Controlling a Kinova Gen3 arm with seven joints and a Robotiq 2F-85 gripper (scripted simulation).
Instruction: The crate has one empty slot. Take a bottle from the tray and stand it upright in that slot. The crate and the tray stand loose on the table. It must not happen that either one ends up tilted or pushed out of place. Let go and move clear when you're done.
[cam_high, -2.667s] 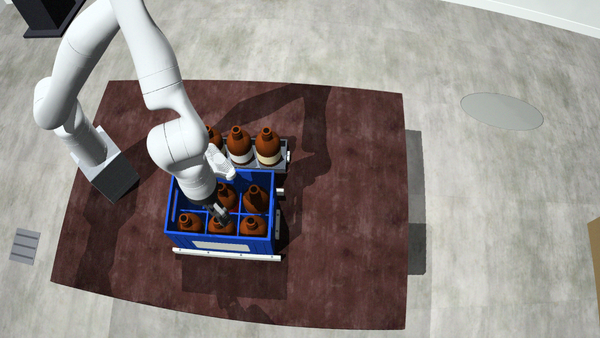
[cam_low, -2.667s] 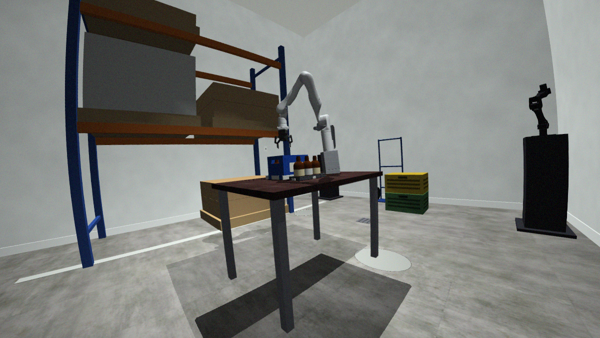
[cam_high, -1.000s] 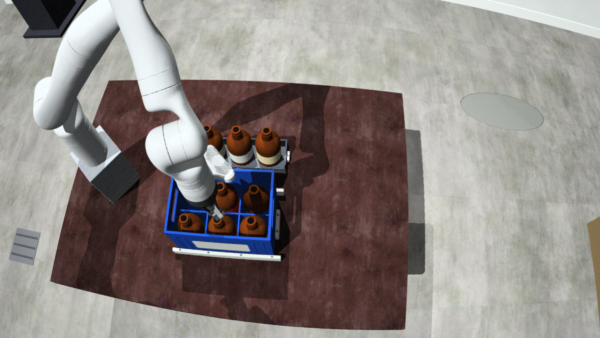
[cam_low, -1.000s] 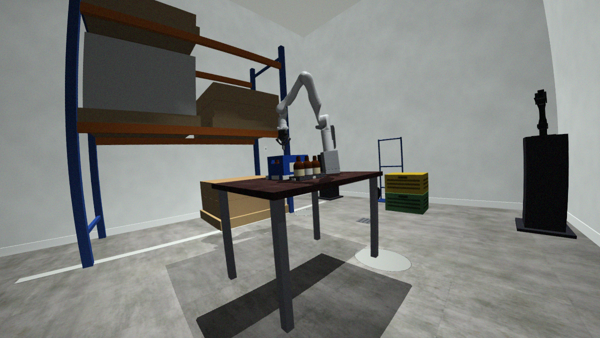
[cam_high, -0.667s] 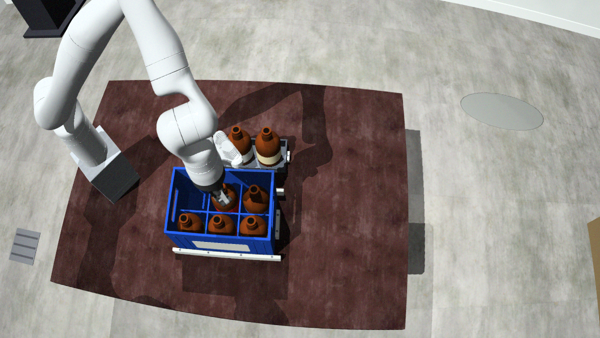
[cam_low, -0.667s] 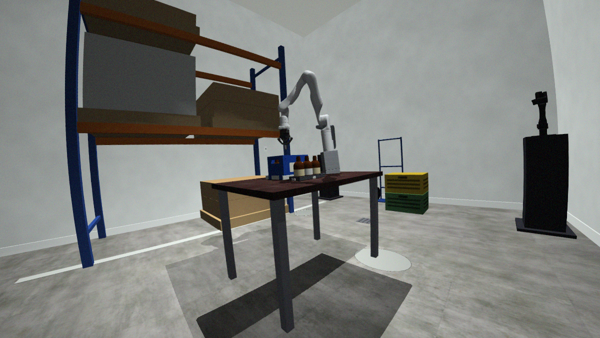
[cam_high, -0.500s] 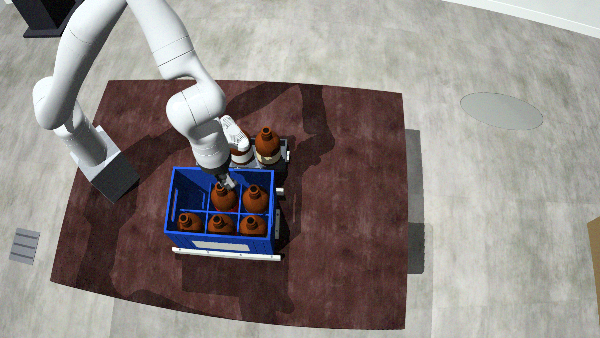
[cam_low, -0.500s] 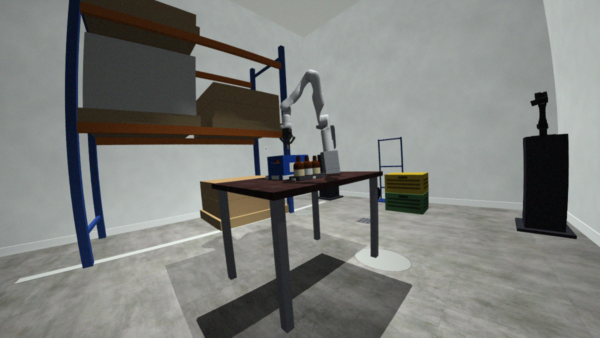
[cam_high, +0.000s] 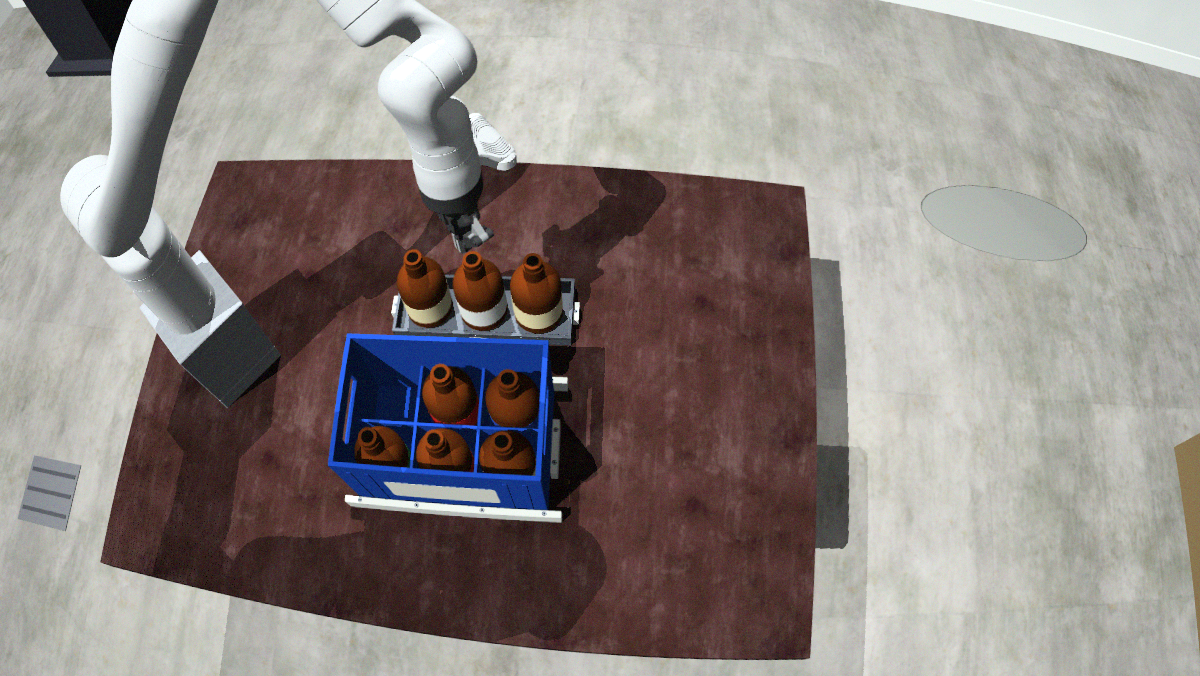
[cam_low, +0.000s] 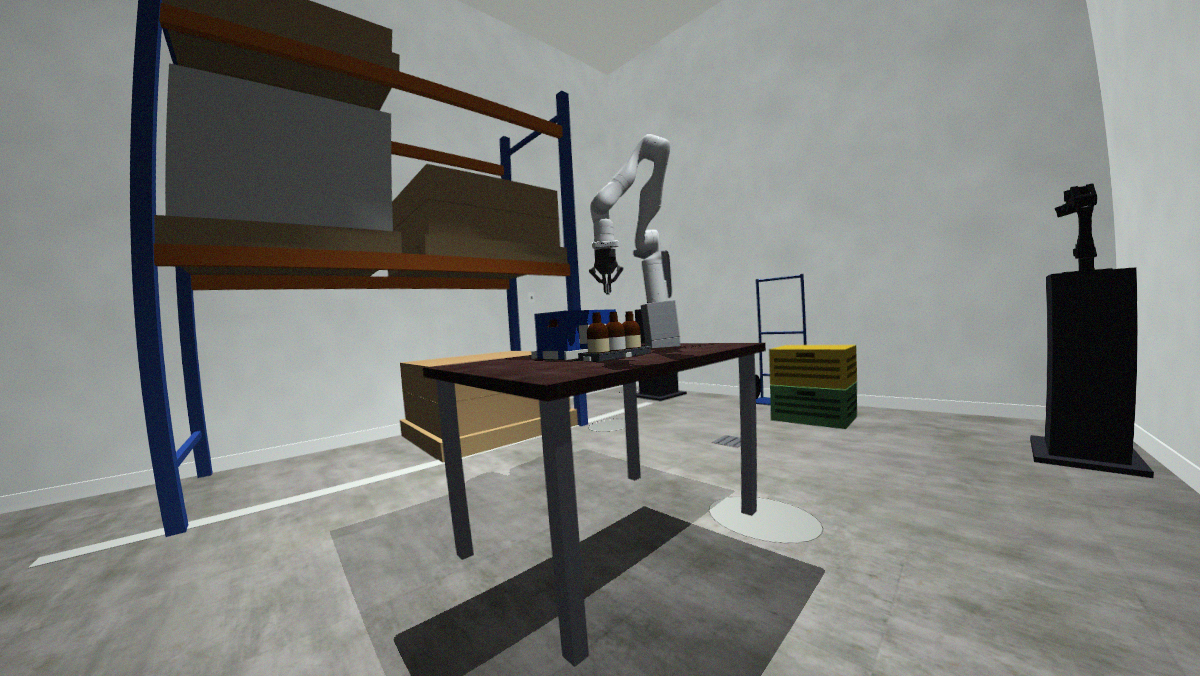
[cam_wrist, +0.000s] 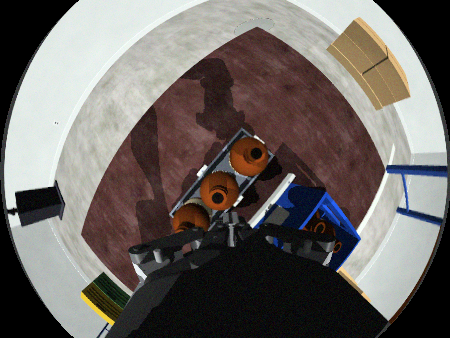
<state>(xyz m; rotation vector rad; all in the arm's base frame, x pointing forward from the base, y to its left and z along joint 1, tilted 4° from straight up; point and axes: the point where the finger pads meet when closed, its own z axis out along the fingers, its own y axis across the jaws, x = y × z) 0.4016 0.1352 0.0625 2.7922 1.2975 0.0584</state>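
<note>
The brown bottle is 16 cm below my hand and 2 cm to the left of it. The rest, counted from my hand: grey tray 23 cm below, 2 cm to the left; crate 20 cm to the right, 16 cm below.
</note>
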